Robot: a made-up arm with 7 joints. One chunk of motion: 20 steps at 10 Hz.
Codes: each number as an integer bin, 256 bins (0 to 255) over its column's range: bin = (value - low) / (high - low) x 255, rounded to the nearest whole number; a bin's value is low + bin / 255 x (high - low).
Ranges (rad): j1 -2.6..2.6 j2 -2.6..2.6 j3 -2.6..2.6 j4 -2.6..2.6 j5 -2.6..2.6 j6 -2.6..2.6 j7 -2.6..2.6
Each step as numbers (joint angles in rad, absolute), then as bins.
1 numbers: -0.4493 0.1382 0.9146 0.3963 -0.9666 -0.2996 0.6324
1 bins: 105 134 172 147 80 113 159
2 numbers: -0.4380 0.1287 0.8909 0.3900 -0.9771 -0.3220 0.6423
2 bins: 106 134 171 147 80 112 159
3 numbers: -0.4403 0.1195 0.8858 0.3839 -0.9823 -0.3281 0.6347
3 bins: 106 133 171 146 79 111 159
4 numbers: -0.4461 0.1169 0.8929 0.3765 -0.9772 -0.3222 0.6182
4 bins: 106 133 171 146 80 112 158
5 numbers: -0.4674 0.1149 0.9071 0.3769 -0.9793 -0.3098 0.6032
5 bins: 105 133 172 146 79 112 157
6 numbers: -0.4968 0.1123 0.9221 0.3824 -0.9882 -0.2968 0.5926
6 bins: 103 133 173 146 79 113 157
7 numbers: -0.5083 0.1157 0.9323 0.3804 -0.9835 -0.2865 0.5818
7 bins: 103 133 173 146 79 113 156
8 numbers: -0.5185 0.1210 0.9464 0.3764 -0.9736 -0.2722 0.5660
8 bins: 102 133 174 146 80 114 155
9 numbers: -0.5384 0.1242 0.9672 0.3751 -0.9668 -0.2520 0.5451
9 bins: 101 134 175 146 80 115 154
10 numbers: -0.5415 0.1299 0.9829 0.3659 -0.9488 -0.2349 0.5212
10 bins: 101 134 176 145 81 116 153
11 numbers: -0.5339 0.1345 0.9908 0.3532 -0.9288 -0.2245 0.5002
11 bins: 101 134 176 145 82 116 152
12 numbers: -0.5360 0.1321 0.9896 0.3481 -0.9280 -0.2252 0.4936
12 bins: 101 134 176 145 82 116 152
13 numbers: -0.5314 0.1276 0.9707 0.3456 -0.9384 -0.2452 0.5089
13 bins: 101 134 175 144 81 115 152
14 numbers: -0.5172 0.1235 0.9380 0.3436 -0.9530 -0.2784 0.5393
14 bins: 102 134 173 144 81 114 154
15 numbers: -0.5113 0.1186 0.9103 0.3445 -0.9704 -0.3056 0.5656
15 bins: 102 133 172 144 80 113 155
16 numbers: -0.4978 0.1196 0.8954 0.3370 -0.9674 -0.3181 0.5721
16 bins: 103 133 171 144 80 112 156
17 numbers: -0.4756 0.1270 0.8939 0.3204 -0.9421 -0.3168 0.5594
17 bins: 104 134 171 143 81 112 155
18 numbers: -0.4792 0.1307 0.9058 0.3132 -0.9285 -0.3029 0.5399
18 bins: 104 134 172 143 82 113 154
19 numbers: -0.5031 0.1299 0.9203 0.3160 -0.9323 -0.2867 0.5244
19 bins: 103 134 173 143 82 113 153
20 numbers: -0.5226 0.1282 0.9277 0.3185 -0.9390 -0.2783 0.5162
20 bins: 102 134 173 143 81 114 153
